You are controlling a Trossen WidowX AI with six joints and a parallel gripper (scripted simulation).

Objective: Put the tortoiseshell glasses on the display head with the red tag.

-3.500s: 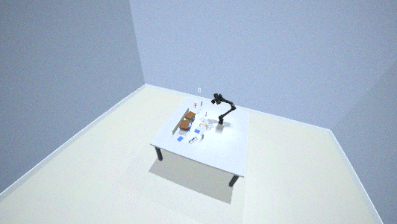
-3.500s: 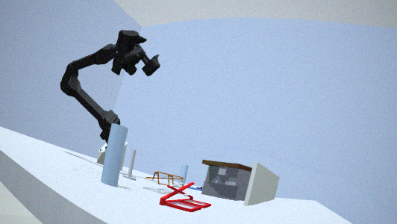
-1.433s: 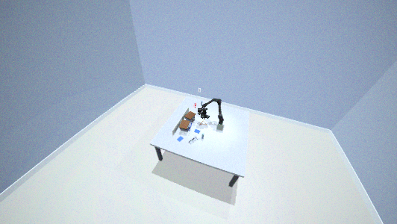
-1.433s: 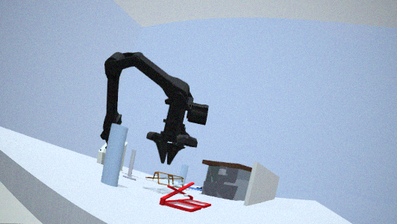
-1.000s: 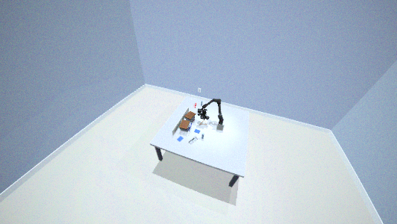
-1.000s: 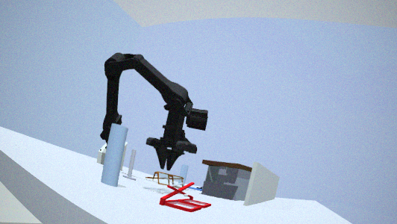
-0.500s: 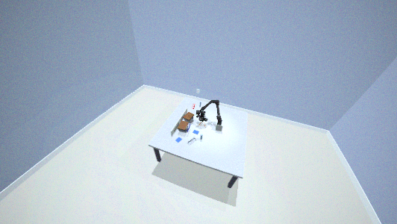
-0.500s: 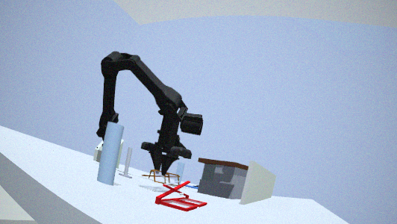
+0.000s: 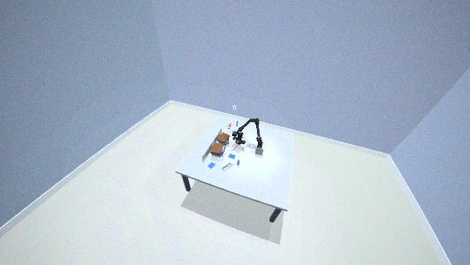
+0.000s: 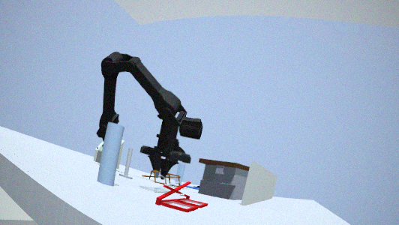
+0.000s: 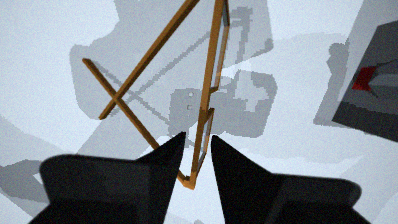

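My gripper tip is 180 mm to the left of the thin grey post and 10 mm below it. Round my gripper tip: grey head (190 mm ahead, 30 mm to the left, 40 mm above); then slanted panel (330 mm ahead, 130 mm to the left, 40 mm above).
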